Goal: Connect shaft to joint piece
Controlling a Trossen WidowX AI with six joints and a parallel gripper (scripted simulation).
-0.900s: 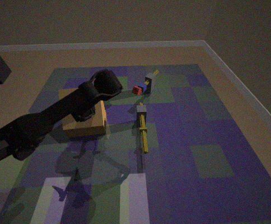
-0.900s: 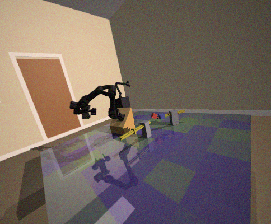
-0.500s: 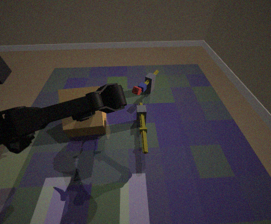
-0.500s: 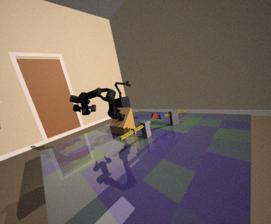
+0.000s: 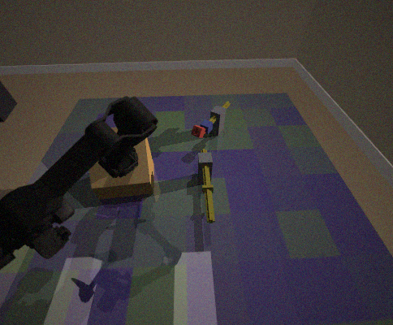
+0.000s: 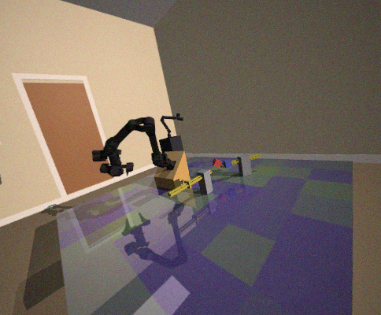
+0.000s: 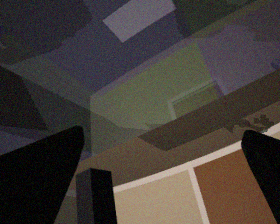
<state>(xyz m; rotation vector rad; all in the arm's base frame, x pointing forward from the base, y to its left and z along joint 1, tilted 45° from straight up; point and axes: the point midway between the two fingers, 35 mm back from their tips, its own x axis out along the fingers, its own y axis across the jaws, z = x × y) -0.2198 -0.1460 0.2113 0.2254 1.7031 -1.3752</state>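
My gripper tip is 520 mm short of the dark red joint piece, 360 mm to the right of it and 30 mm above it.
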